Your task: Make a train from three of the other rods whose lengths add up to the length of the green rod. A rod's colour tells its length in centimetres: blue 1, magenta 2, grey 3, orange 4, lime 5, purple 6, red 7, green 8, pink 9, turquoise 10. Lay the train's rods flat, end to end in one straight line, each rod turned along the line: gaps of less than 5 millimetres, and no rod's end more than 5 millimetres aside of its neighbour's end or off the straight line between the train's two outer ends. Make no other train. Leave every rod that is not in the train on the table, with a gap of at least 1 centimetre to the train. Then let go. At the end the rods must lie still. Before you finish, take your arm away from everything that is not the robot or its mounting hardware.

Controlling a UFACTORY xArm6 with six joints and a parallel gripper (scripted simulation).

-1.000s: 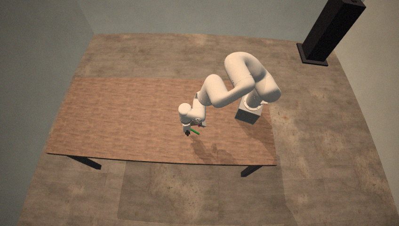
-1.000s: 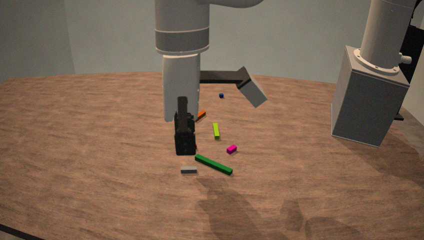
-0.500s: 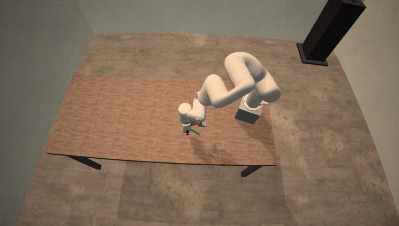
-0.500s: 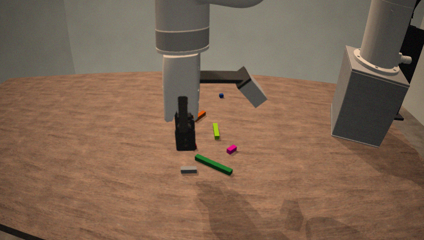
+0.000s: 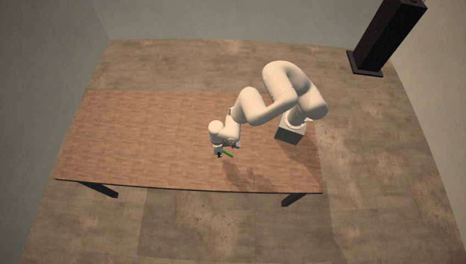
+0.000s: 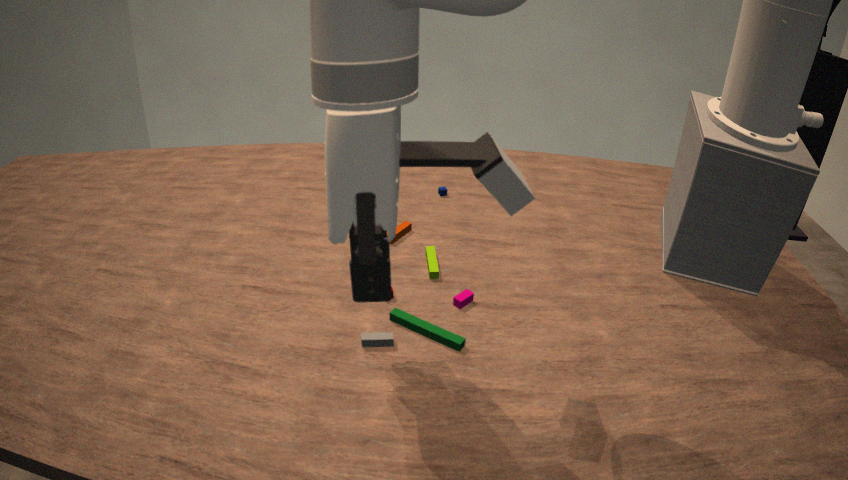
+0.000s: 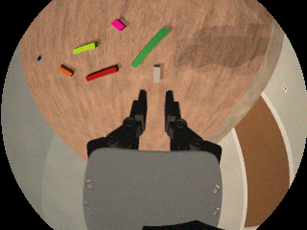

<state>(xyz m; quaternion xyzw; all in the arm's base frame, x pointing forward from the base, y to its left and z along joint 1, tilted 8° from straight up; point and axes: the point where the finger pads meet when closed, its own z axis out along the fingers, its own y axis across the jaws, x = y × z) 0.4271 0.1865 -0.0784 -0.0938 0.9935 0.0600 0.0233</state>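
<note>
Now: the grey rod 80 mm below my hand. From my hand the other things lie so: magenta rod 80 mm behind, 70 mm to the right, 80 mm below; red rod 10 mm ahead, 100 mm to the right, 80 mm below; green rod 50 mm behind, 20 mm to the right, 80 mm below.
</note>
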